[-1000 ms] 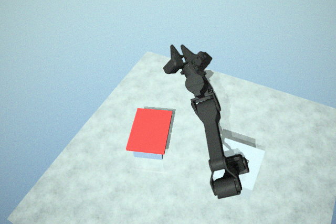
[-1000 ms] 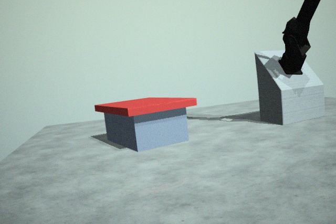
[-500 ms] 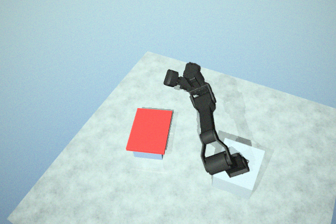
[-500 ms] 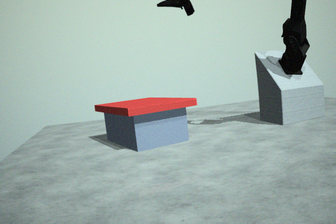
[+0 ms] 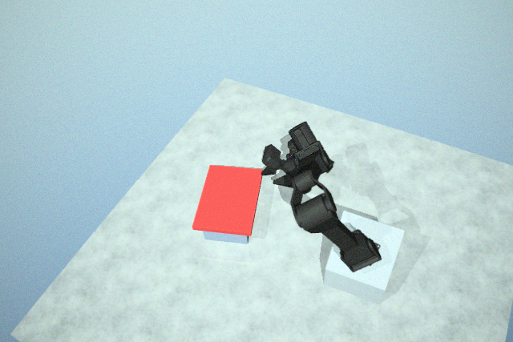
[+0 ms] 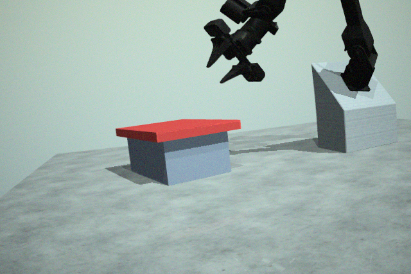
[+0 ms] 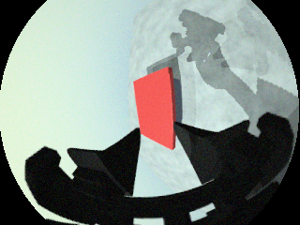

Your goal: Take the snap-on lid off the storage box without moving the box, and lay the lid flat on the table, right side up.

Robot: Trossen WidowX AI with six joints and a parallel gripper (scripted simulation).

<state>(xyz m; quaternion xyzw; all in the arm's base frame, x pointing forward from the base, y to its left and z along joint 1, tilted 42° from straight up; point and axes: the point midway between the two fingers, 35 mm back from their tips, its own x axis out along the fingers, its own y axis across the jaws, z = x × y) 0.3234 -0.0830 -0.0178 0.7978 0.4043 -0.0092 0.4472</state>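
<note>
Now: gripper tip 110 mm short of the red lid, 60 mm to the right of it and 100 mm above it. Also, from my gripper tip: blue-grey storage box 110 mm ahead, 60 mm to the left, 150 mm below.
</note>
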